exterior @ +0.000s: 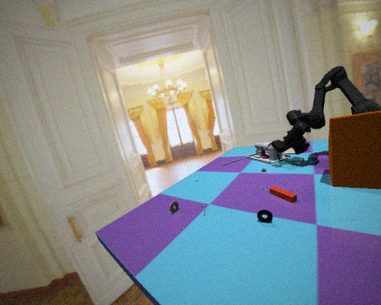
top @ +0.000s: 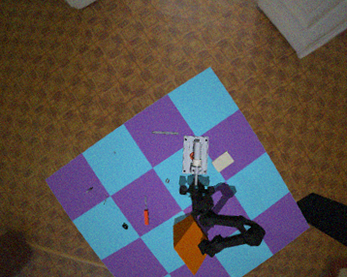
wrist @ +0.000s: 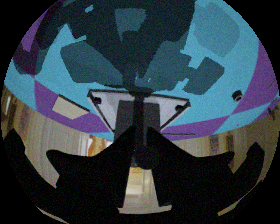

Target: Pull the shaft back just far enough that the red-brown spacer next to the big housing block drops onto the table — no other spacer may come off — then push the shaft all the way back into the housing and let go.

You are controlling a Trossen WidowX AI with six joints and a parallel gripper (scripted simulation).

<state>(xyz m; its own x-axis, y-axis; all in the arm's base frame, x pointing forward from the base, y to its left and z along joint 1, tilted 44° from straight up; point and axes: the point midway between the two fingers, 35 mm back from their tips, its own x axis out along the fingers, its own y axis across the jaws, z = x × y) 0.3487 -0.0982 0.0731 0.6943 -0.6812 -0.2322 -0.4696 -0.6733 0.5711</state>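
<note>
Now: gripper tip 4 cm short of the thin shaft, 3 cm below it and 2 cm to the left of it. Round my gripper tip: card: 20 cm to the right, 5 cm below.
</note>
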